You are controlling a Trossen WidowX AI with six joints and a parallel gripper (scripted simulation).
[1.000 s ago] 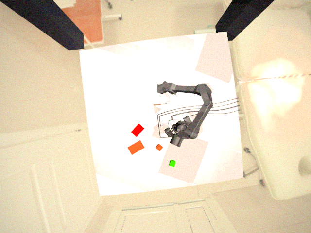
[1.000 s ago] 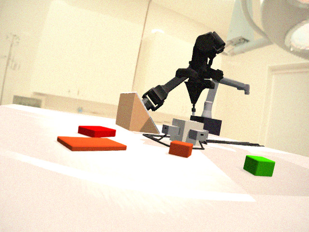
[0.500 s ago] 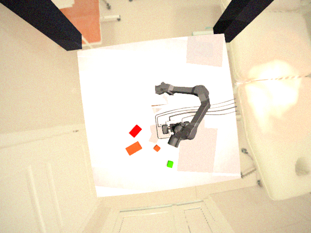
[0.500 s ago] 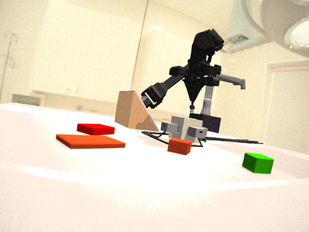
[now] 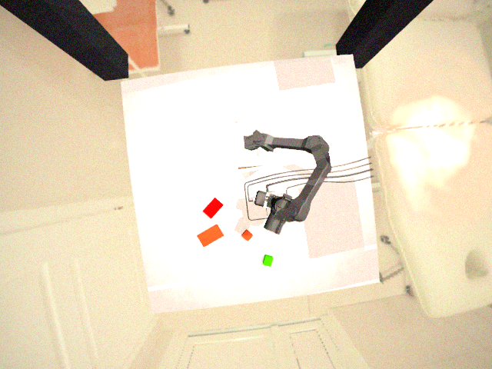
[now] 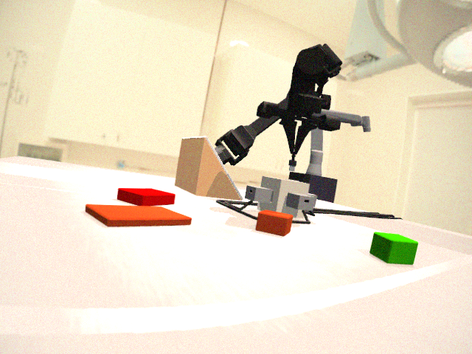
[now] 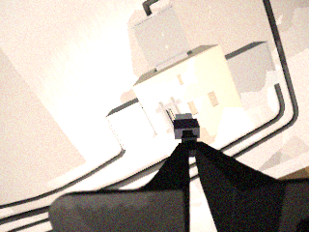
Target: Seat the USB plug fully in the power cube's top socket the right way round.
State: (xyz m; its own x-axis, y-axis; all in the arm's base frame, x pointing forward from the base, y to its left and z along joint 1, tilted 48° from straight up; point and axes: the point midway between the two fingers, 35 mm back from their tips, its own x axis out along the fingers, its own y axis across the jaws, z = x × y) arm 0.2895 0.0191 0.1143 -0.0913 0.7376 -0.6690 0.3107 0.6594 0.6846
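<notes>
Now: gripper tip 10 mm above the dark USB plug. From my gripper tip the other things lie so: red block (30 mm ahead, 300 mm to the right, 120 mm below); small orange block (180 mm ahead, 140 mm to the right, 120 mm below); USB socket (10 mm to the left, 60 mm below).
</notes>
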